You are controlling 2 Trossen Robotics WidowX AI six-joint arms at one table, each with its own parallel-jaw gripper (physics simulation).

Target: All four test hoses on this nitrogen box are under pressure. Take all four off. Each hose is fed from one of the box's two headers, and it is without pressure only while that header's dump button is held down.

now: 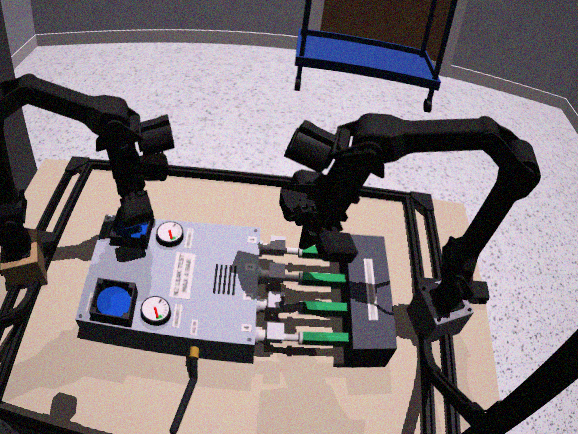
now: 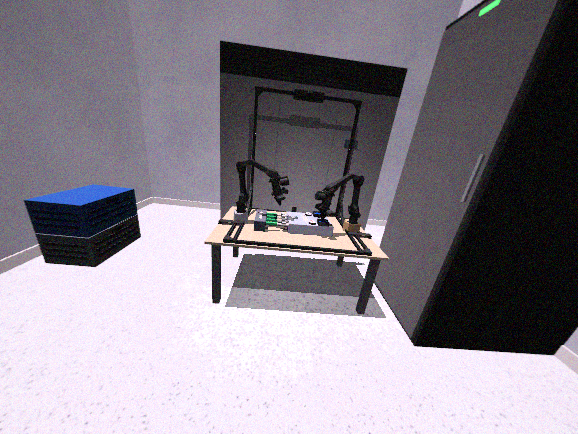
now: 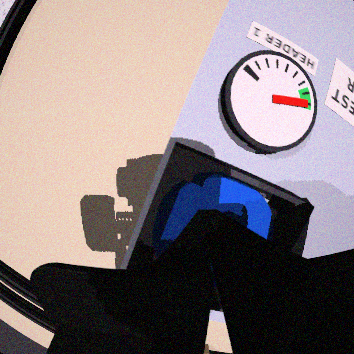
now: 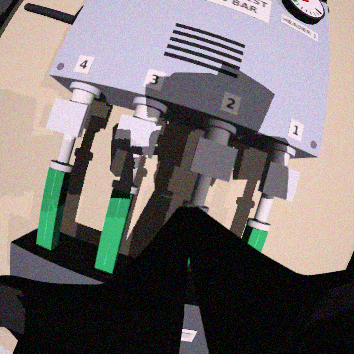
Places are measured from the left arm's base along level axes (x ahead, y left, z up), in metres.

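Pixels of known places: left gripper, fingertip midpoint: point(image 2: 321, 220) point(image 3: 206, 218); right gripper, fingertip midpoint: point(image 1: 301, 247) point(image 2: 280, 205) point(image 4: 186, 216); left arm's base, origin of the base link: point(image 1: 18, 248) point(image 2: 352, 222); right arm's base, origin of the base link: point(image 1: 447, 299) point(image 2: 240, 211).
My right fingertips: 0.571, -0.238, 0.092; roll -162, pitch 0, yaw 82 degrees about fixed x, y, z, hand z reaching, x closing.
Observation:
For each thing: its top centre in the pictures, then the offset to it from my right fingertips, as dx, dy, dz. "pt": a spot on its surface instead.
- blue dump button, middle of its top: point(image 3: 214, 238) point(image 1: 132, 227) -0.282, +0.210, -0.080
- header 1 gauge, surface spot: point(image 3: 270, 102) point(image 1: 168, 230) pt -0.206, +0.180, -0.081
- second blue button, middle of its top: point(image 1: 113, 301) -0.355, +0.035, -0.080
- header 2 gauge, surface spot: point(image 1: 155, 310) pt -0.278, -0.004, -0.080
- Hose 1, surface spot: point(image 4: 256, 239) point(image 1: 307, 249) pt +0.061, +0.076, -0.111
- hose 2, surface spot: point(image 1: 323, 278) pt +0.060, -0.002, -0.111
- hose 3, surface spot: point(image 4: 112, 232) point(image 1: 324, 305) pt +0.035, -0.063, -0.112
- hose 4, surface spot: point(image 4: 52, 207) point(image 1: 323, 334) pt +0.007, -0.123, -0.112
- dark grey block, surface spot: point(image 1: 371, 301) pt +0.118, -0.095, -0.095
- black supply hose with a brass fitting, surface spot: point(image 1: 193, 353) pt -0.231, -0.083, -0.127
The grey nitrogen box point(image 1: 210, 258) point(image 2: 308, 225) point(image 4: 197, 70) lies on the table. My left gripper point(image 1: 130, 241) point(image 3: 206, 218) point(image 2: 323, 213) is shut and presses on the blue dump button point(image 1: 139, 231) point(image 3: 246, 204) of header 1. The header 1 gauge point(image 1: 169, 233) point(image 3: 270, 102) has its red needle at the green mark. The second blue button point(image 1: 113, 302) and the header 2 gauge point(image 1: 155, 310) lie nearer the front. Hose 1 point(image 1: 310, 251) point(image 4: 256, 239), hose 2 point(image 1: 323, 278), hose 3 point(image 1: 326, 306) point(image 4: 112, 232) and hose 4 point(image 1: 325, 337) point(image 4: 52, 207) are plugged in. My right gripper point(image 1: 326, 251) point(image 4: 186, 216) point(image 2: 280, 199) is shut and empty, its tips just above hose 2's collar.
The hoses run into a dark grey block point(image 1: 371, 301). A black supply hose with a brass fitting point(image 1: 193, 353) leaves the box's front. Black frame rails point(image 1: 244, 176) border the table. A blue cart point(image 1: 369, 56) stands behind; a grey cabinet point(image 2: 451, 172) and a blue stack point(image 2: 98, 202) flank the table.

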